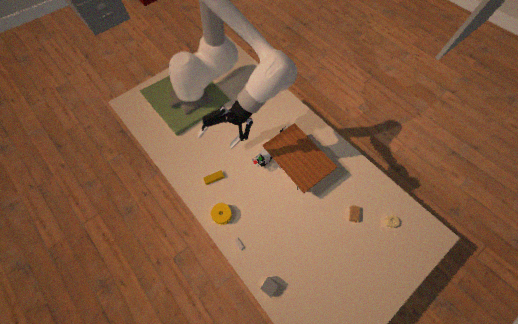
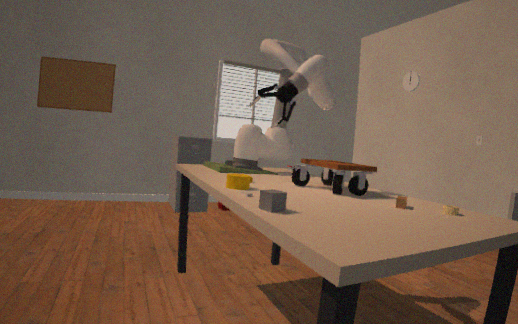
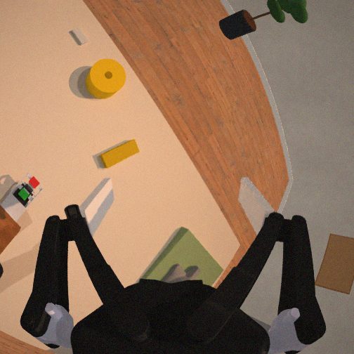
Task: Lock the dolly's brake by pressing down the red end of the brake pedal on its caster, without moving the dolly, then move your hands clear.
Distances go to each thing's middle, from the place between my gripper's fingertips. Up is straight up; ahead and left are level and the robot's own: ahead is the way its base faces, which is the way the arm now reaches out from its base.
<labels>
Now: the yellow disc (image 3: 106, 76) 18 cm ahead of my hand, 14 cm to the right of it and 28 cm below it. The rest, counted from my hand: wooden dolly (image 1: 303, 161): 19 cm ahead, 27 cm to the left, 24 cm below.
</labels>
